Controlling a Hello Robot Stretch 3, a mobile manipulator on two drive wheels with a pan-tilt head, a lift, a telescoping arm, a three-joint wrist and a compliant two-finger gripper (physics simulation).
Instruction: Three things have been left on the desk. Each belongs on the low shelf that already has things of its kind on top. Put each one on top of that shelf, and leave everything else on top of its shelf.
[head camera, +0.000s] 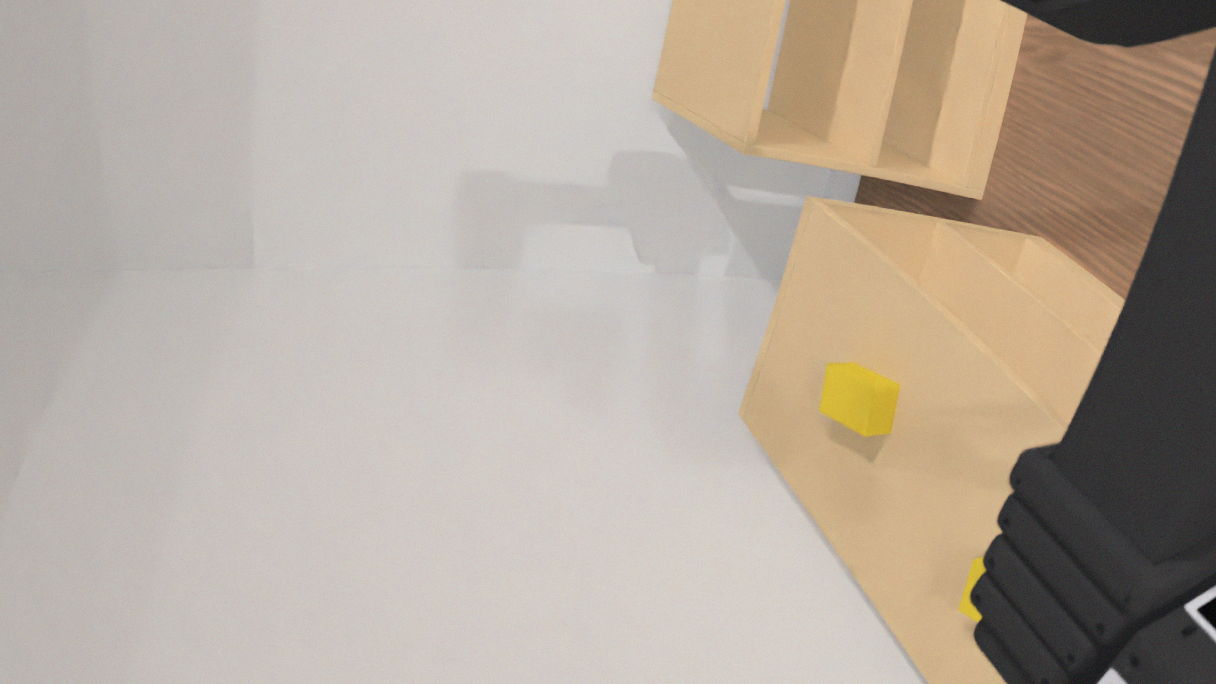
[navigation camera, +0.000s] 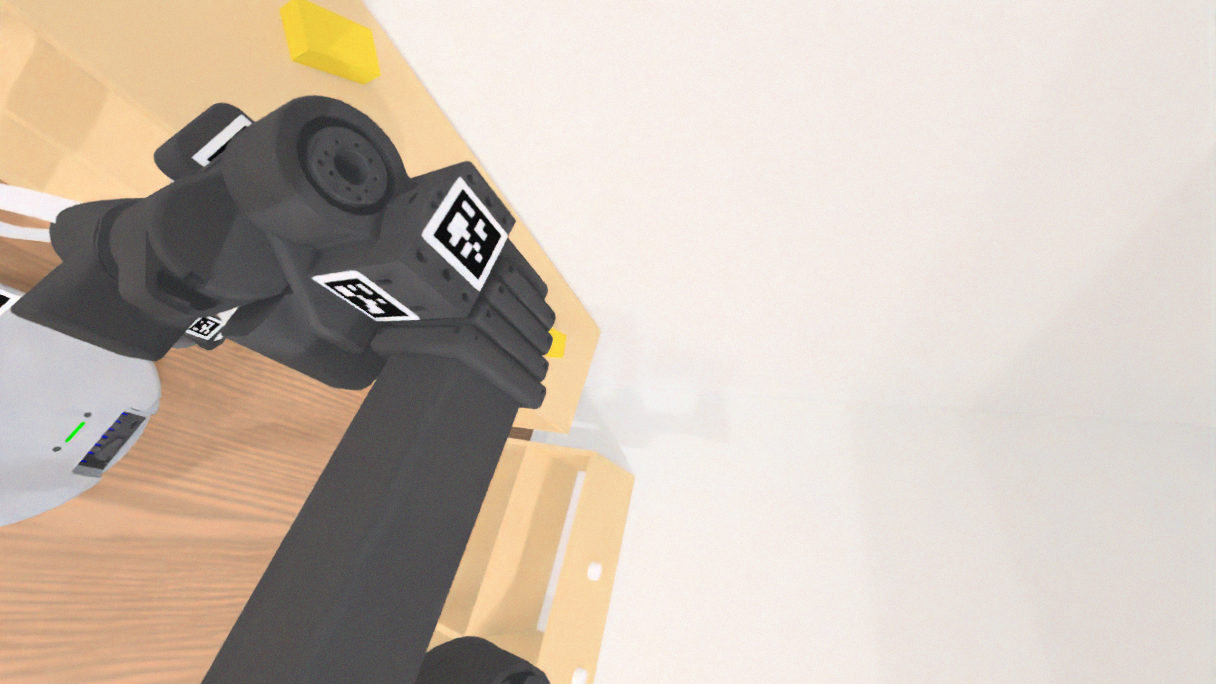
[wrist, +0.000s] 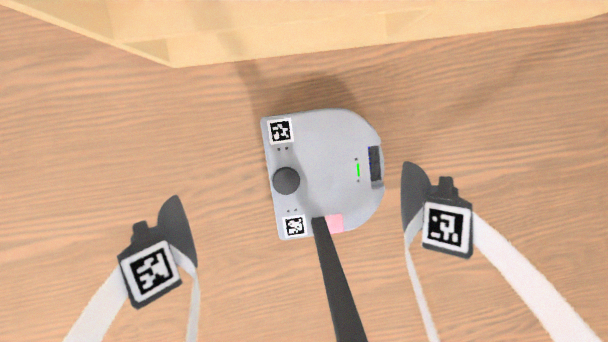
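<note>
My gripper is in the navigation camera (navigation camera: 81, 281), and the wrist view has the gripper as well (wrist: 296, 203). Then there's a yellow block (head camera: 864, 401), plus another yellow block (head camera: 977, 569).
</note>
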